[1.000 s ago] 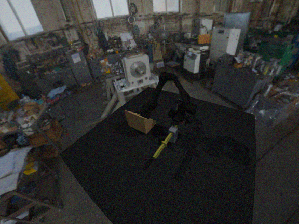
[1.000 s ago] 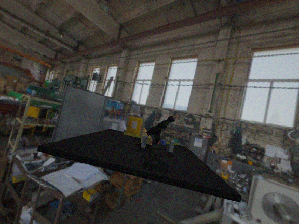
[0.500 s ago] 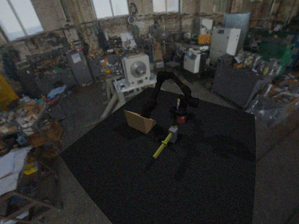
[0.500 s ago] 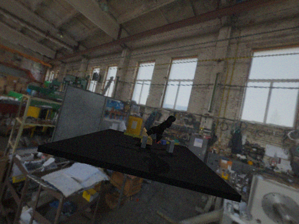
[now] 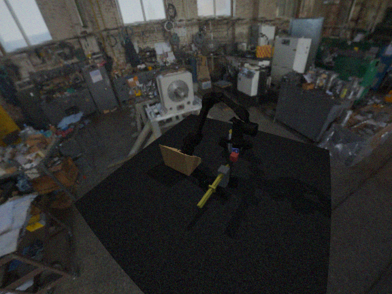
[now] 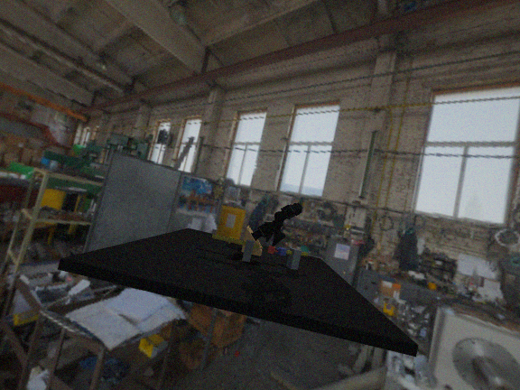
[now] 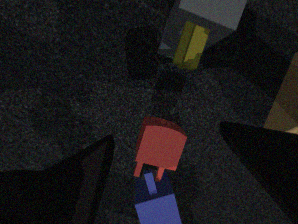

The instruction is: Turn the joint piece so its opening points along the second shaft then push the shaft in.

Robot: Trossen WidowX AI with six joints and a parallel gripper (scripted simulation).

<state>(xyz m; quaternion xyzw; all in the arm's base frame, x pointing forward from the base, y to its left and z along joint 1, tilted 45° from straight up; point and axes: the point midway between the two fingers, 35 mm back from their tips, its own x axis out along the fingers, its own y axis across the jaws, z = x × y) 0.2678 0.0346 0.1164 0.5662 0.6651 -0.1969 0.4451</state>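
The red square joint piece is 3 cm below my gripper tip and 2 cm to the left of it.
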